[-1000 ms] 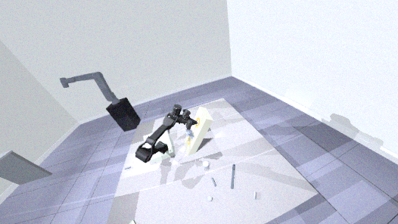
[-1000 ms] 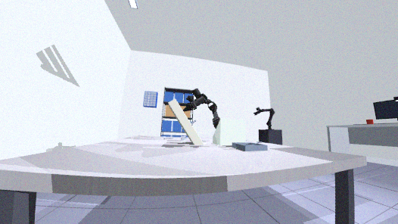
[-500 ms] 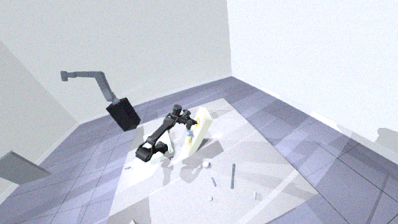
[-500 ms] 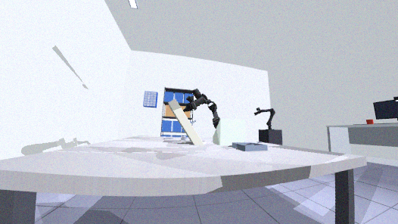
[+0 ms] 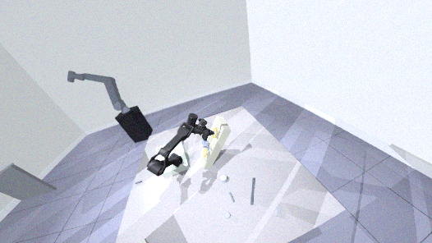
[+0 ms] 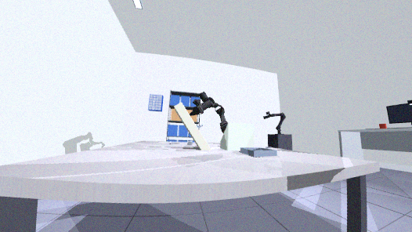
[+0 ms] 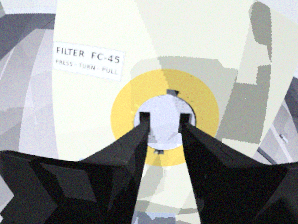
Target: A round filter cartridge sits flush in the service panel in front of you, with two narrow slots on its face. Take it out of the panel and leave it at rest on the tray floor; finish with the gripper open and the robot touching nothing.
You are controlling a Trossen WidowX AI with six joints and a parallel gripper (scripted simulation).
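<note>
Right now the round filter cartridge is 20 mm ahead of my gripper tip and 10 mm below it. Round my gripper tip: blue-grey tray: 420 mm behind, 250 mm to the left, 240 mm below; service panel: 30 mm behind, 90 mm below.
</note>
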